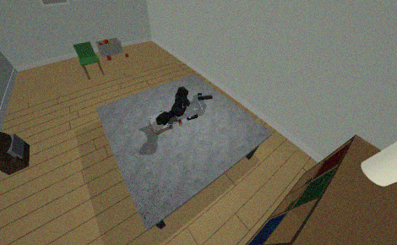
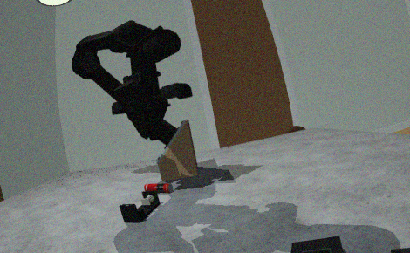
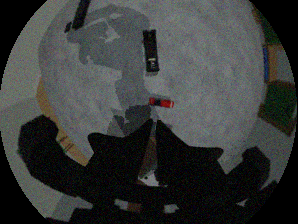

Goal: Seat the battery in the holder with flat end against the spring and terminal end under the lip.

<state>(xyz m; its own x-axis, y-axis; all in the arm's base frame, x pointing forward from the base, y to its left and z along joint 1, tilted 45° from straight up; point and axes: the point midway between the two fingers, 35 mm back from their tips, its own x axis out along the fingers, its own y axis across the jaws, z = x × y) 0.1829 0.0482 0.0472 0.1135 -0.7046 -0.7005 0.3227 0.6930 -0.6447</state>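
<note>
Right now the battery is 1 cm behind my gripper tip, 2 cm to the right of it and 11 cm below it.
</note>
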